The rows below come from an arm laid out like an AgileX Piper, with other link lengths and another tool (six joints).
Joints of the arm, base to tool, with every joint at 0 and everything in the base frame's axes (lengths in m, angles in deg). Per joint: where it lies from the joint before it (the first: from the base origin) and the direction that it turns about. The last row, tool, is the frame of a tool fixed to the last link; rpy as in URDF.
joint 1: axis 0 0 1 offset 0 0 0.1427
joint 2: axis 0 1 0 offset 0 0 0
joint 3: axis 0 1 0 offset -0.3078 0 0.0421
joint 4: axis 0.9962 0 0.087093 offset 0.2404 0 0.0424
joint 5: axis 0 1 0 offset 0 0 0
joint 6: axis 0.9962 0 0.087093 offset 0.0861 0 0.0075
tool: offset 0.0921 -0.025 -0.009 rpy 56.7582 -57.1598 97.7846
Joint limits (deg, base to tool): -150..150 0..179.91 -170..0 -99.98..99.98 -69.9..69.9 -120..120
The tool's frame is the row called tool.
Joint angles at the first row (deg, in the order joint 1, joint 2, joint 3, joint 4, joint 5, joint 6):
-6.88 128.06 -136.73 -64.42 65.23 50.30
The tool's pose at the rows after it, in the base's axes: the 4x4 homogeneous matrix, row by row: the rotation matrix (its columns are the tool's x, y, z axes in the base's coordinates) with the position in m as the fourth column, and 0 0 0 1 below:
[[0.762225, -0.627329, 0.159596, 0.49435], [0.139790, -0.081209, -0.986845, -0.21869], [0.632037, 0.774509, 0.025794, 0.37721], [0, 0, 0, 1]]
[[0.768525, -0.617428, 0.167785, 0.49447], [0.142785, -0.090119, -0.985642, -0.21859], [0.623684, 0.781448, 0.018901, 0.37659], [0, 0, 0, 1]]
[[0.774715, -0.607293, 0.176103, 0.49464], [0.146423, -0.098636, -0.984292, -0.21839], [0.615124, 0.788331, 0.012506, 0.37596], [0, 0, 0, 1]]
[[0.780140, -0.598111, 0.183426, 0.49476], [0.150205, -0.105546, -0.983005, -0.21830], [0.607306, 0.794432, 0.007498, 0.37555], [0, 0, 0, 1]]
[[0.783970, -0.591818, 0.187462, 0.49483], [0.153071, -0.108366, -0.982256, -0.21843], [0.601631, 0.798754, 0.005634, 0.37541], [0, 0, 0, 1]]
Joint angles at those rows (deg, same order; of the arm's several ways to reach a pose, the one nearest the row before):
-6.97 128.01 -136.79 -63.65 65.20 49.33
-7.05 127.95 -136.86 -62.88 65.15 48.28
-7.11 127.89 -136.89 -62.16 65.09 47.25
-7.17 127.84 -136.93 -61.55 65.05 46.32
-7.21 127.85 -137.02 -61.24 65.04 45.69

